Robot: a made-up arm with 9 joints. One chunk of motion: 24 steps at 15 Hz.
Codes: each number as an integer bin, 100 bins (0 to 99) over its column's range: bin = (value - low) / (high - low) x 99, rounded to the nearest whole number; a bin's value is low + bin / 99 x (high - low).
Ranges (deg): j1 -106..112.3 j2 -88.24..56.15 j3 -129.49..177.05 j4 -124.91..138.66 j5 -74.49..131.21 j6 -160.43..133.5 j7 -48.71..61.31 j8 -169.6..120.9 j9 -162.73..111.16
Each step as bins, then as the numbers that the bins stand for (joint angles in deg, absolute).
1 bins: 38 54 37 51 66 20 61 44 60
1 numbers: -22.21 -9.48 -14.92 10.87 62.64 -101.05 19.08 -40.49 3.26
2 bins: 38 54 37 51 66 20 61 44 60
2 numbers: -22.21 -9.48 -14.92 10.87 62.64 -101.05 19.08 -40.49 3.26
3 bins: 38 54 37 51 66 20 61 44 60
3 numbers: -22.21 -9.48 -14.92 10.87 62.64 -101.05 19.08 -40.49 3.26
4 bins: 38 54 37 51 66 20 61 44 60
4 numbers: -22.21 -9.48 -14.92 10.87 62.64 -101.05 19.08 -40.49 3.26
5 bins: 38 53 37 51 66 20 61 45 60
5 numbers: -22.21 -10.94 -14.92 10.87 62.64 -101.05 19.08 -37.55 3.26
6 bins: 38 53 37 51 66 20 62 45 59
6 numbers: -22.21 -10.94 -14.92 10.87 62.64 -101.05 20.19 -37.55 0.50
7 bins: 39 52 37 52 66 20 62 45 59
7 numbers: -20.00 -12.40 -14.92 13.53 62.64 -101.05 20.19 -37.55 0.50
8 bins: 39 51 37 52 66 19 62 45 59
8 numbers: -20.00 -13.86 -14.92 13.53 62.64 -104.02 20.19 -37.55 0.50
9 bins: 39 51 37 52 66 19 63 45 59
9 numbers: -20.00 -13.86 -14.92 13.53 62.64 -104.02 21.30 -37.55 0.50
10 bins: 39 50 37 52 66 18 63 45 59
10 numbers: -20.00 -15.32 -14.92 13.53 62.64 -106.99 21.30 -37.55 0.50
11 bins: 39 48 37 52 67 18 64 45 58
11 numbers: -20.00 -18.23 -14.92 13.53 64.72 -106.99 22.41 -37.55 -2.27
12 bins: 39 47 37 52 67 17 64 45 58
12 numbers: -20.00 -19.69 -14.92 13.53 64.72 -109.96 22.41 -37.55 -2.27
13 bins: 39 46 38 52 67 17 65 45 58
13 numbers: -20.00 -21.15 -11.83 13.53 64.72 -109.96 23.53 -37.55 -2.27
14 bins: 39 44 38 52 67 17 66 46 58
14 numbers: -20.00 -24.07 -11.83 13.53 64.72 -109.96 24.64 -34.62 -2.27
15 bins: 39 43 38 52 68 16 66 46 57
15 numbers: -20.00 -25.53 -11.83 13.53 66.80 -112.93 24.64 -34.62 -5.04
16 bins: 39 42 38 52 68 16 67 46 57
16 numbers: -20.00 -26.98 -11.83 13.53 66.80 -112.93 25.75 -34.62 -5.04
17 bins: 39 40 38 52 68 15 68 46 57
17 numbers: -20.00 -29.90 -11.83 13.53 66.80 -115.90 26.86 -34.62 -5.04
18 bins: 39 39 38 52 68 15 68 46 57
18 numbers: -20.00 -31.36 -11.83 13.53 66.80 -115.90 26.86 -34.62 -5.04
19 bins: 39 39 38 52 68 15 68 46 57
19 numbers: -20.00 -31.36 -11.83 13.53 66.80 -115.90 26.86 -34.62 -5.04
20 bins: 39 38 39 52 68 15 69 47 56
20 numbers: -20.00 -32.82 -8.73 13.53 66.80 -115.90 27.97 -31.69 -7.80
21 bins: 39 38 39 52 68 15 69 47 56
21 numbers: -20.00 -32.82 -8.73 13.53 66.80 -115.90 27.97 -31.69 -7.80
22 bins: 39 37 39 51 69 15 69 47 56
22 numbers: -20.00 -34.28 -8.73 10.87 68.88 -115.90 27.97 -31.69 -7.80
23 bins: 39 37 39 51 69 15 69 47 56
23 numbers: -20.00 -34.28 -8.73 10.87 68.88 -115.90 27.97 -31.69 -7.80
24 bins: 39 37 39 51 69 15 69 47 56
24 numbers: -20.00 -34.28 -8.73 10.87 68.88 -115.90 27.97 -31.69 -7.80
